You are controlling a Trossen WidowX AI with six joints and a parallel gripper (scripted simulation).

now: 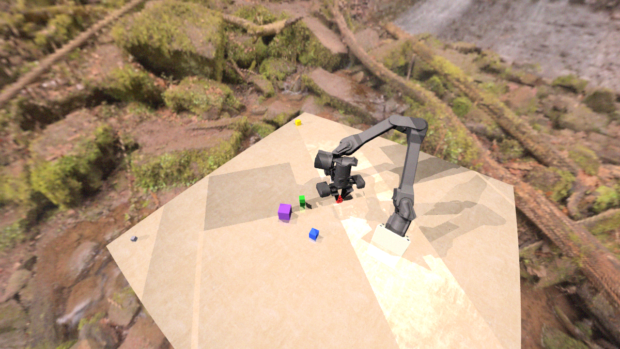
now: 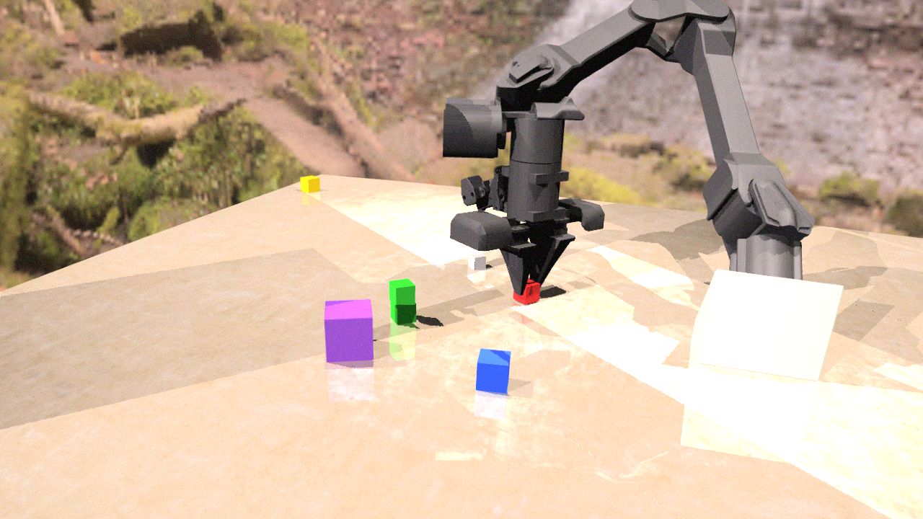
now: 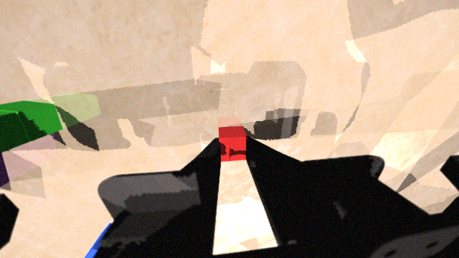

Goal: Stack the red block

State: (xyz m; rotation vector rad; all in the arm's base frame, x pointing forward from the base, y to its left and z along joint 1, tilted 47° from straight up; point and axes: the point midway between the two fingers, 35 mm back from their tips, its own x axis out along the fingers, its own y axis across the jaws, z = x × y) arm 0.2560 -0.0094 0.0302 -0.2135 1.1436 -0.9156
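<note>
Right now my gripper tip is 11 cm short of the purple cube, 20 cm to the right of it and 1 cm below it. Round my gripper tip: red block (right at my gripper tip); blue cube (3 cm behind, 19 cm to the left); white cube (10 cm ahead, 8 cm to the right).
</note>
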